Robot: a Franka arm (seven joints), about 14 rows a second.
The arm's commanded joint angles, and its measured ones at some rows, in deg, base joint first. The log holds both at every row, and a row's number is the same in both.
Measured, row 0:
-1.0, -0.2, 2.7, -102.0, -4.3, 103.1, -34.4
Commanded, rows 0 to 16:
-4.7, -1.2, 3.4, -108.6, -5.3, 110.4, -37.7
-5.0, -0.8, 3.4, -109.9, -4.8, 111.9, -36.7
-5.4, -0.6, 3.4, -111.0, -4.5, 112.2, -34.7
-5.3, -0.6, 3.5, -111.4, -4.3, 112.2, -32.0
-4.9, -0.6, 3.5, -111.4, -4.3, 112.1, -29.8
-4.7, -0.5, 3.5, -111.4, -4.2, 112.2, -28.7
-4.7, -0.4, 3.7, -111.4, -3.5, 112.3, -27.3
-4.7, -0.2, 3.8, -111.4, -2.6, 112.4, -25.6
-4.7, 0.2, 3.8, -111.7, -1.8, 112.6, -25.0
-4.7, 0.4, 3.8, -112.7, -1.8, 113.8, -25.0
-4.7, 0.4, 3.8, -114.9, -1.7, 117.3, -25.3
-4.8, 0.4, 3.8, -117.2, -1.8, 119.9, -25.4
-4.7, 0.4, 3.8, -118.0, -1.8, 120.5, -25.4
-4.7, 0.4, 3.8, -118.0, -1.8, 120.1, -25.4
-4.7, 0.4, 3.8, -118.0, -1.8, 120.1, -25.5
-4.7, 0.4, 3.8, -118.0, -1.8, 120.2, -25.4
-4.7, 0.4, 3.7, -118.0, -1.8, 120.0, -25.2
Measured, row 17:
-4.2, 1.3, 3.4, -117.2, -2.9, 119.4, -25.9
